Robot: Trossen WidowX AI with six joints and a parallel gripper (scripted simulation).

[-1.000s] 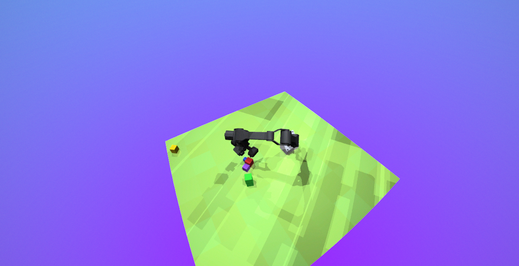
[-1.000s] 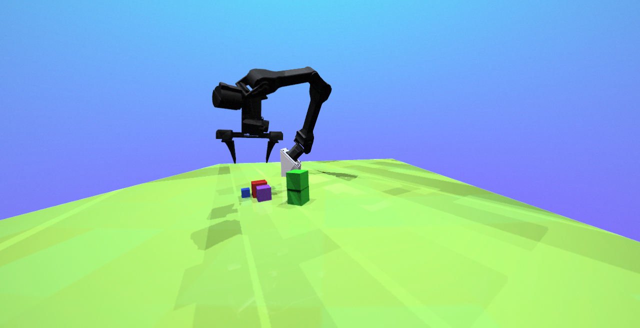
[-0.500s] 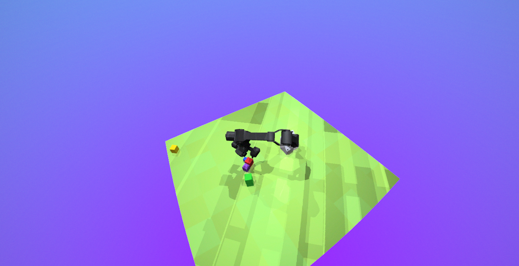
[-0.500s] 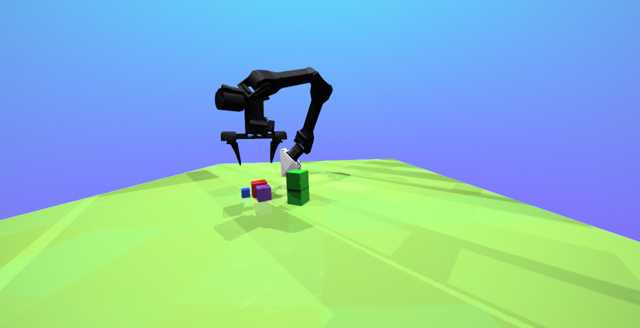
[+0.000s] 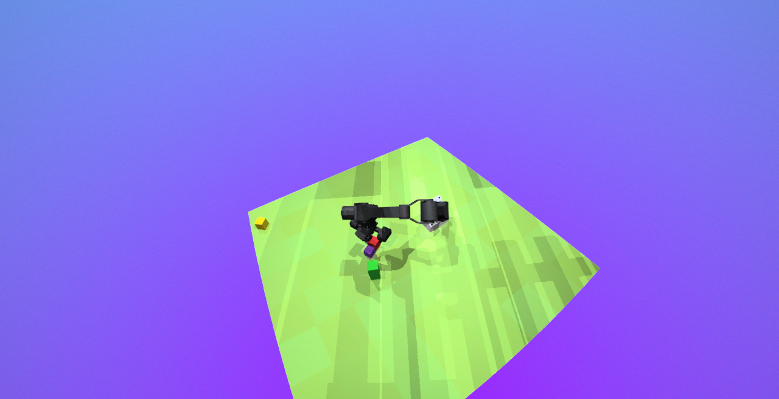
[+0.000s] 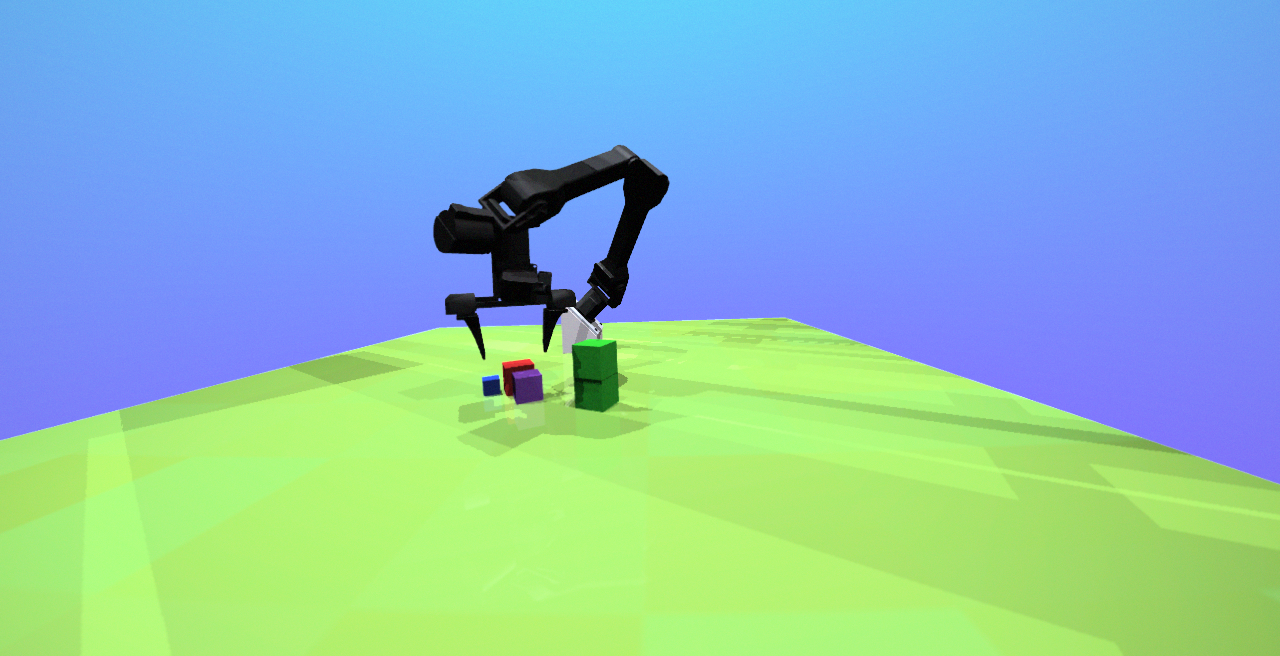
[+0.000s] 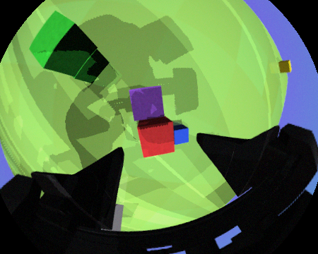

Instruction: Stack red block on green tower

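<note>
The red block lies 3 cm below my gripper tip. From my gripper tip the other things lie so: purple block: 4 cm below, 4 cm ahead, 3 cm to the left; blue block: 4 cm to the right, 4 cm below, 1 cm ahead; yellow block: 46 cm ahead, 43 cm to the right, 3 cm below.
</note>
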